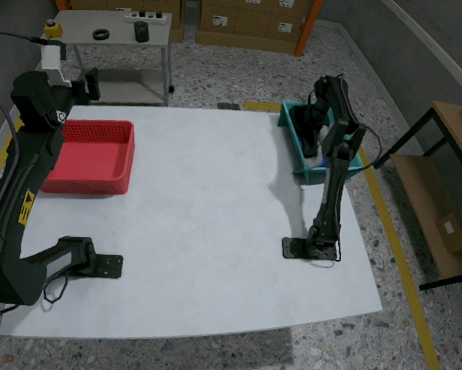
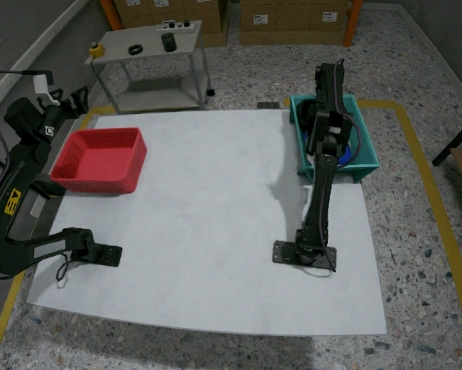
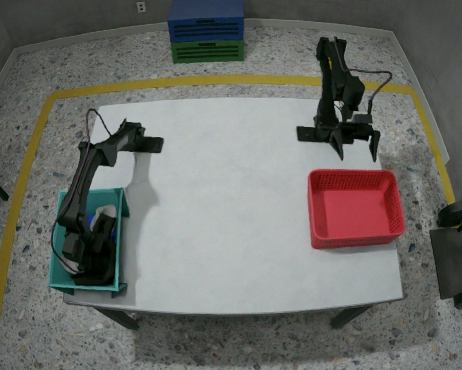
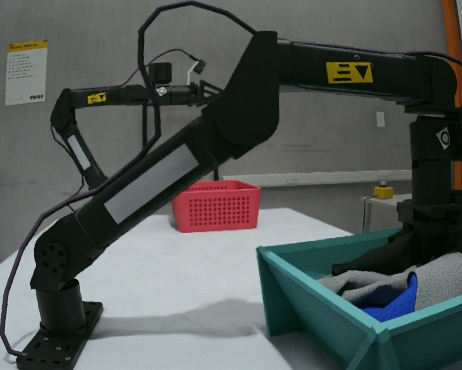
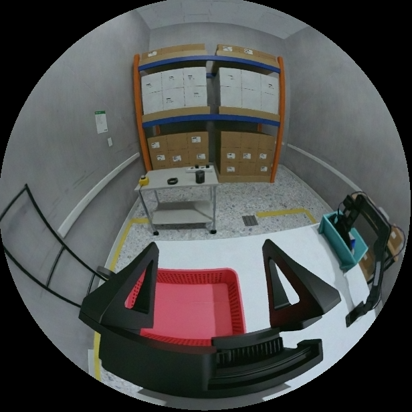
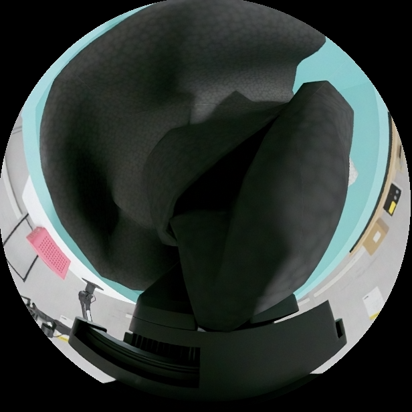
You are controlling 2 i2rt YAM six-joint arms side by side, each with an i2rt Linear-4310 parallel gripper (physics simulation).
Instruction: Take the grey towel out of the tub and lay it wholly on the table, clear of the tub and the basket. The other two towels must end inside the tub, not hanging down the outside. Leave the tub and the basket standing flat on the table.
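The teal tub [image 1: 299,158] [image 2: 369,145] [image 3: 89,287] [image 4: 310,300] stands flat at the table's edge. A black towel [image 3: 102,276] [image 4: 375,260] [image 6: 125,100] lies on top inside it, bunched. The grey towel [image 3: 105,211] [image 4: 440,280] and a blue towel [image 2: 345,156] [image 4: 400,306] show beneath and beside it, partly hidden. My right gripper [image 6: 213,232] reaches down into the tub, shut on the black towel; its fingertips are covered by cloth. My left gripper [image 1: 86,86] [image 3: 358,158] [image 5: 210,246] is open and empty, raised near the basket.
The red basket [image 1: 90,186] [image 2: 100,186] [image 3: 357,241] [image 4: 217,212] stands flat and empty on the white table [image 1: 210,200] [image 3: 225,225], at the opposite end from the tub. A grey cart [image 1: 115,37] [image 2: 150,45] stands behind the table.
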